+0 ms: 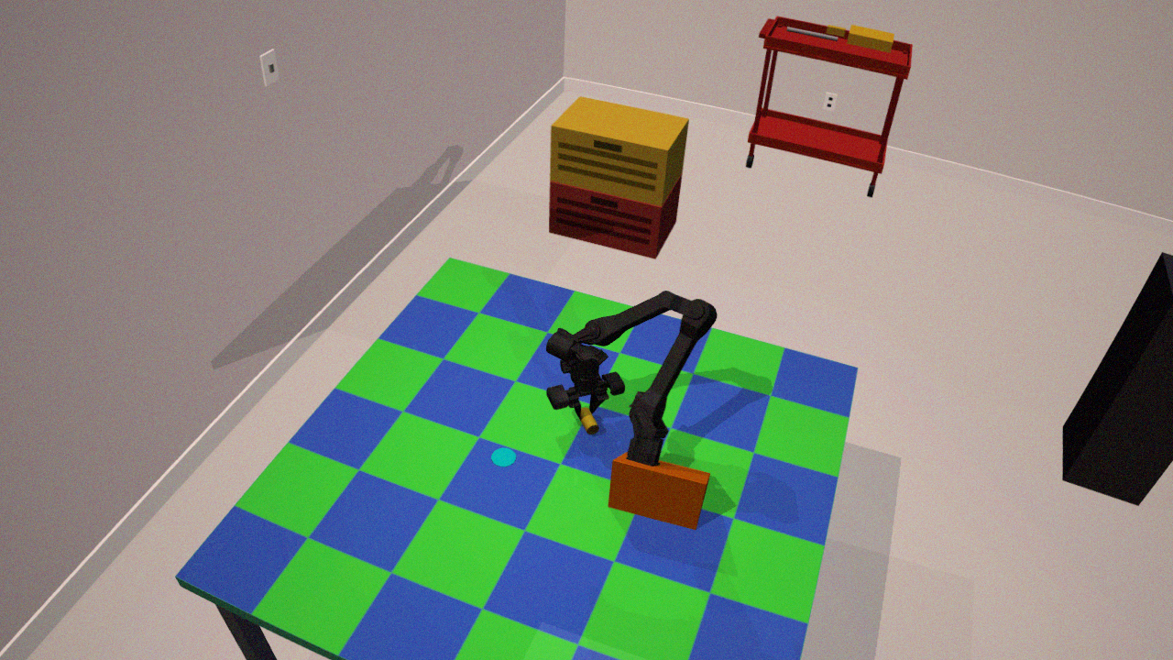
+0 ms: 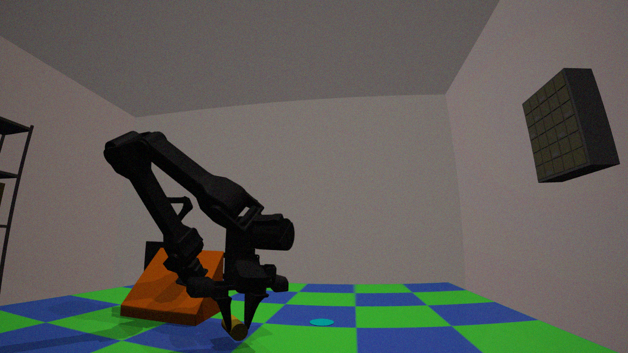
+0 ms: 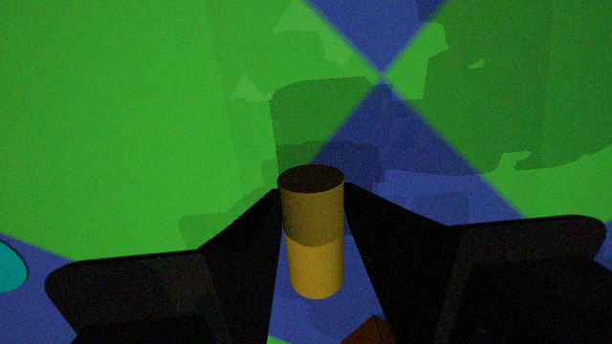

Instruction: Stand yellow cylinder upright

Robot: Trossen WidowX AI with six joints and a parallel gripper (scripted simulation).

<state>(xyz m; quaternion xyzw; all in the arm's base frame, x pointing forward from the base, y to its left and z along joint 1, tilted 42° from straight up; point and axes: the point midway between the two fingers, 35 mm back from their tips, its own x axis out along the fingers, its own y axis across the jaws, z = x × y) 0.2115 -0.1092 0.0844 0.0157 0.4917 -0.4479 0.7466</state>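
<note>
Now: gripper tip 20 cm to the right of the cyan circle, 12 cm short of it and 3 cm above it. Also, from my gripper tip: yellow tall cylinder: 2 cm to the left, 2 cm behind.
</note>
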